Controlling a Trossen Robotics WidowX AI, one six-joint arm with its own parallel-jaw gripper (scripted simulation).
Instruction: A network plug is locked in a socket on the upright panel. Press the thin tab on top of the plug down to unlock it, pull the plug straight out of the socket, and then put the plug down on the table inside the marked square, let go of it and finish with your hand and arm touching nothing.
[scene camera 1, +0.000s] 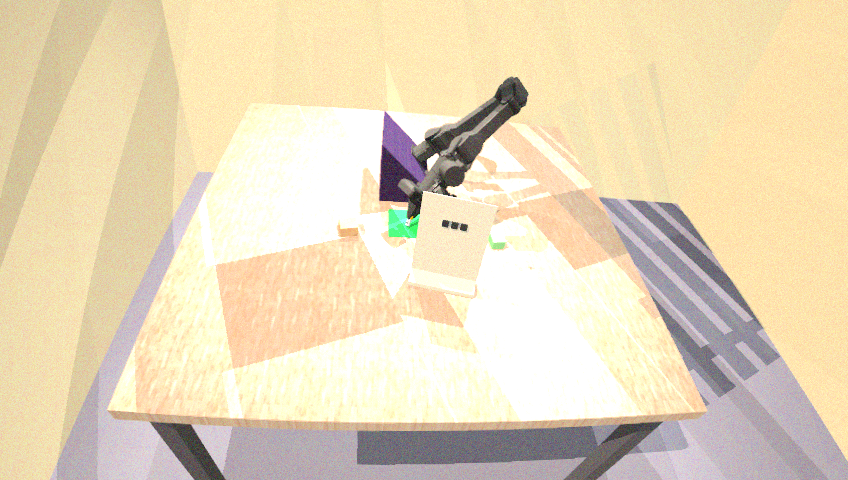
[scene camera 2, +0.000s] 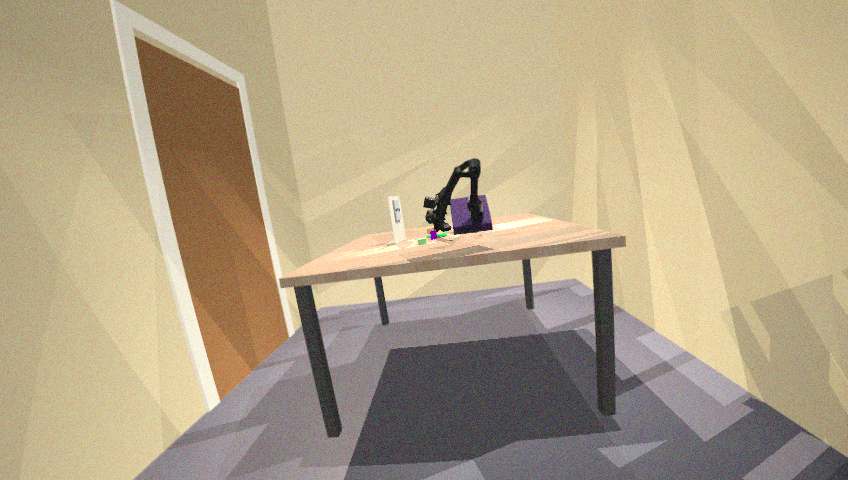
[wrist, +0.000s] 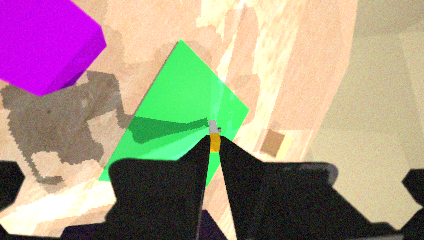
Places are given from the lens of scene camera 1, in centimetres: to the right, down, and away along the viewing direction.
my gripper (scene camera 1: 408, 218): -4, -6, 130
white panel (scene camera 1: 452, 235): 7, -1, 108
